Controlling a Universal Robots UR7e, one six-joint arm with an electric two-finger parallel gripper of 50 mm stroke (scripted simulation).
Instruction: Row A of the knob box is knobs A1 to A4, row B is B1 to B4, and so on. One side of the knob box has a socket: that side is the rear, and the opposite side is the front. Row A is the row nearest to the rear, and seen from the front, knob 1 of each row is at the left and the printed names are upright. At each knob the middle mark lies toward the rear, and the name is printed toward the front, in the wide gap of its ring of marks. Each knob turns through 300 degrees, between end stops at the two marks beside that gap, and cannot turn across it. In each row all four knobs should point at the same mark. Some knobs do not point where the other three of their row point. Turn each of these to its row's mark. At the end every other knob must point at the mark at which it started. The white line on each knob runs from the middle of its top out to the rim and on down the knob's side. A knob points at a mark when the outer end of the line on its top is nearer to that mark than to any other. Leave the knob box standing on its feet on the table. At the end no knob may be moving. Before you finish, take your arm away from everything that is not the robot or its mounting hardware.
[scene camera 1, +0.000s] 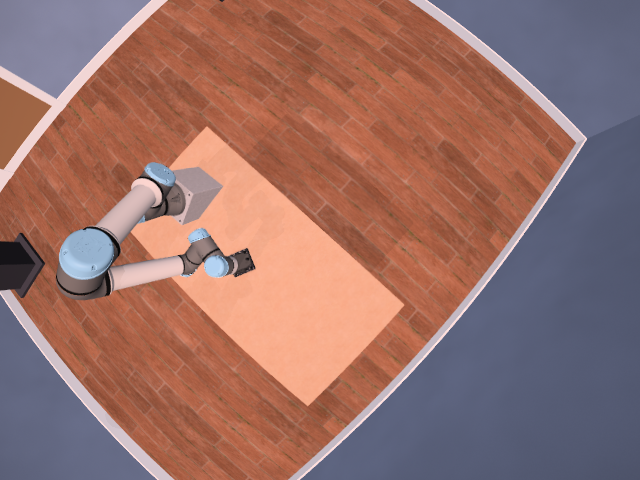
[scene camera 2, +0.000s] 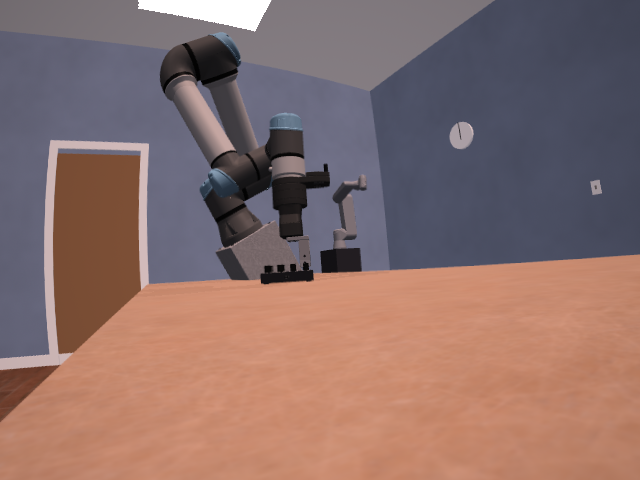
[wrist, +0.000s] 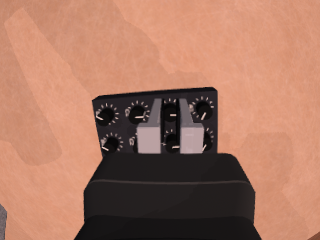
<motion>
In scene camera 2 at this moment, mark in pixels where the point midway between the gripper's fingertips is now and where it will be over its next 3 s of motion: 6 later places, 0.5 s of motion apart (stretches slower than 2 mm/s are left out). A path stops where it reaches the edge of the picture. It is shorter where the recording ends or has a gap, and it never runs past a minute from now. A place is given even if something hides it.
My gripper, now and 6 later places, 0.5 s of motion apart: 305, 266; 305, 262; 304, 250; 301, 248; 293, 247; 284, 245; 275, 244
</motion>
